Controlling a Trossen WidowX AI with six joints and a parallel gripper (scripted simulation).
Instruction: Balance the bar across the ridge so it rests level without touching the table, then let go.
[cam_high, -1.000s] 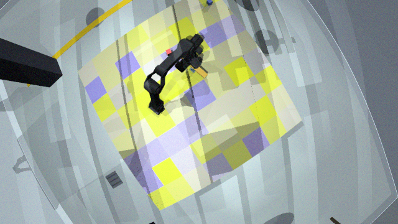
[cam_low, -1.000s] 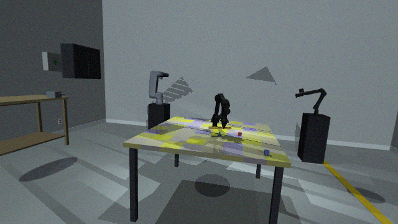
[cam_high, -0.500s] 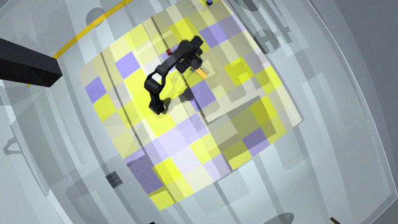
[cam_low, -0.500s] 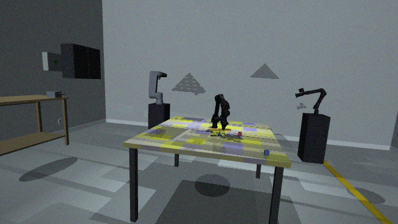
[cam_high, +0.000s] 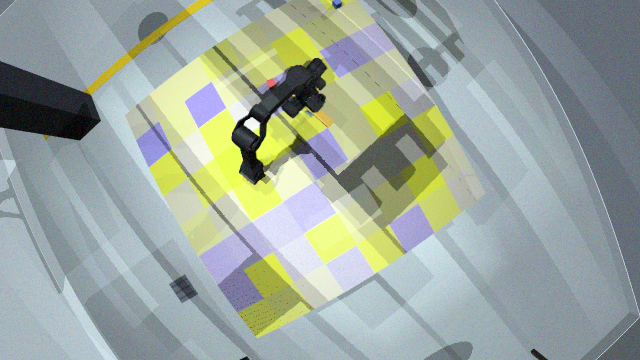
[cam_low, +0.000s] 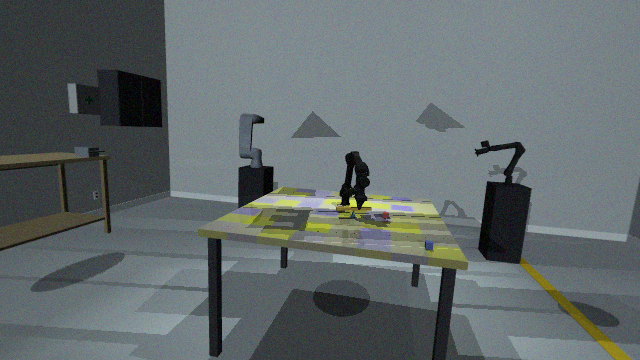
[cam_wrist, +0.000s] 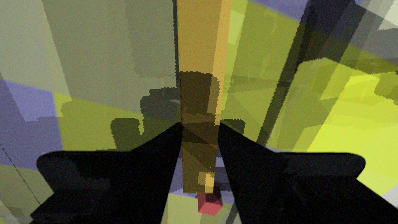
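Now: gripper tip 3 cm to the left of the long orange-brown bar and 1 cm short of it. Round my gripper tip: small blue cube (41 cm ahead, 37 cm to the left, 4 cm below); small red cube (17 cm to the left, 7 cm behind, 4 cm below).
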